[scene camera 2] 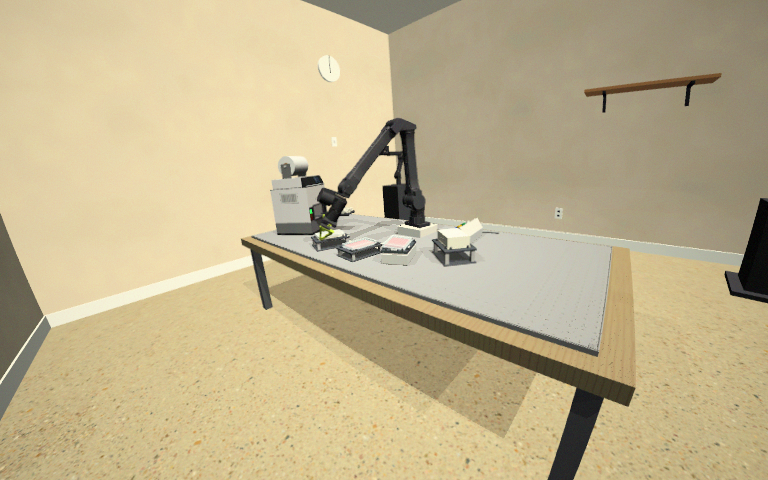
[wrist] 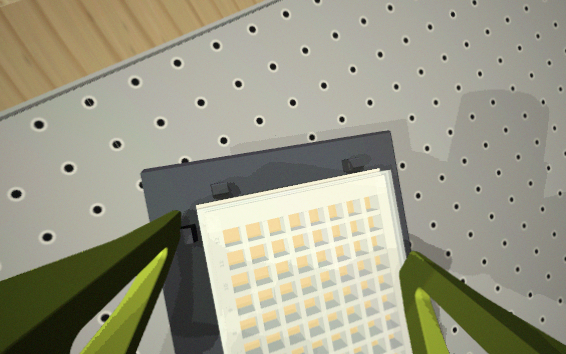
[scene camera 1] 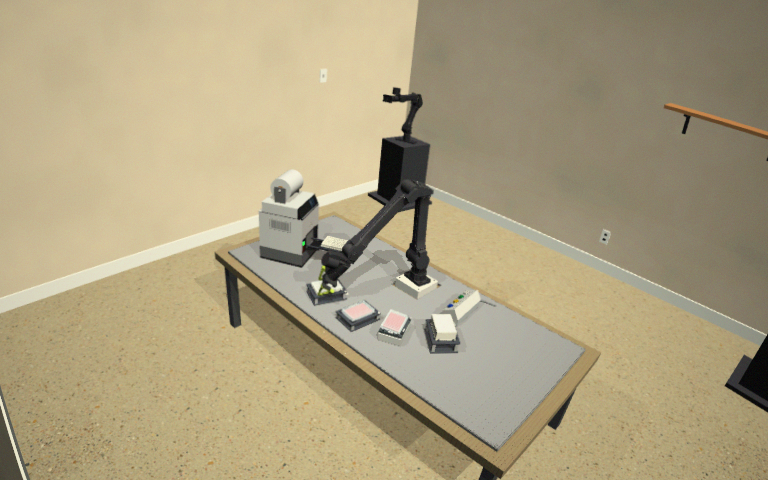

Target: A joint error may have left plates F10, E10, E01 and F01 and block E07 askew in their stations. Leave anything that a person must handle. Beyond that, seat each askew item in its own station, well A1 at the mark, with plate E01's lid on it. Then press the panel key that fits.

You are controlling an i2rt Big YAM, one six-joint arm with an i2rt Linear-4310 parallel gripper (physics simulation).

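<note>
My gripper [scene camera 1: 326,284] [scene camera 2: 325,230] [wrist: 295,242] is open, its fingers astride a white deep-well plate [wrist: 310,270] on a dark station [wrist: 290,170]. The plate's edges run nearly parallel to the station's; it lies toward the right side, with a gap by the left clip. Its near end is out of view in the wrist view. A pink plate [scene camera 1: 357,310] [scene camera 2: 359,244] lies on a dark station, another pink plate [scene camera 1: 394,320] [scene camera 2: 399,243] on a white-based one. A white block [scene camera 1: 444,325] [scene camera 2: 454,237] is on a dark stand. Plate labels are too small to read.
A white machine [scene camera 1: 280,229] [scene camera 2: 288,206] with a roll on top and a green light stands at the table's left end. A pale plate [scene camera 1: 334,242] is on its tray, beside the arm. A sloped panel [scene camera 1: 468,306] [scene camera 2: 471,228] with coloured keys stands behind the block.
</note>
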